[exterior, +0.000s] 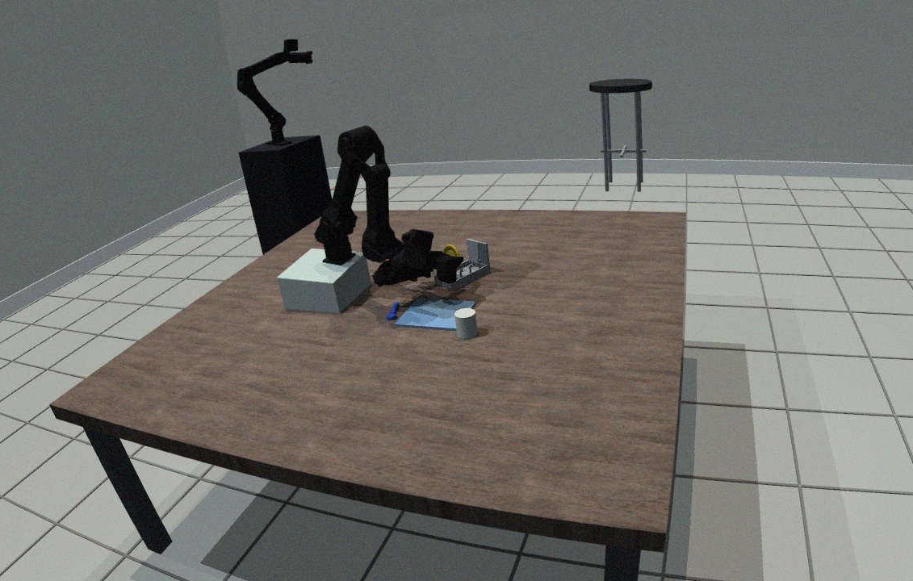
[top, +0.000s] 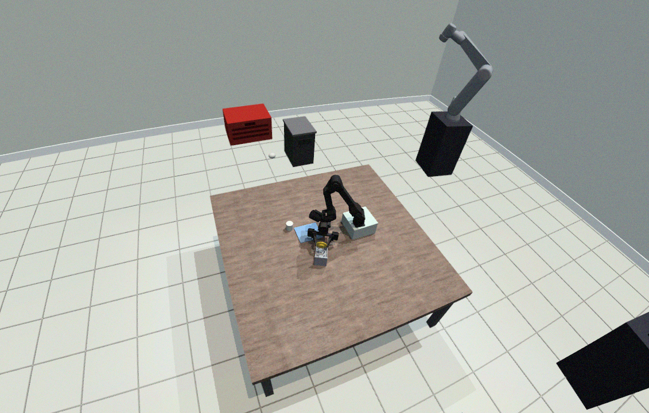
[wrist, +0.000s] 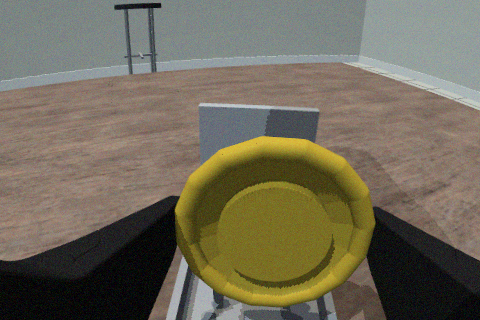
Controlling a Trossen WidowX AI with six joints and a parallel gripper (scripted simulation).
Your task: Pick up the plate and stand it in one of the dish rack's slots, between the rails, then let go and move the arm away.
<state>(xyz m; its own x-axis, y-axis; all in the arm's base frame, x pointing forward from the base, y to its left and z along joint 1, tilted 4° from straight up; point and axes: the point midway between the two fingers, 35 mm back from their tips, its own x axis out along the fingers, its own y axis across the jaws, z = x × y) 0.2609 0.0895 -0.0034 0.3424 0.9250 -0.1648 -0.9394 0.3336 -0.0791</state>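
Right now the yellow plate is 1 cm to the right of my gripper tip. From my gripper tip the other things lie so: grey dish rack: 5 cm below, 2 cm to the left; blue mat: 17 cm to the right, 7 cm below, 4 cm ahead; white cup: 23 cm to the right, 15 cm ahead, 5 cm below.
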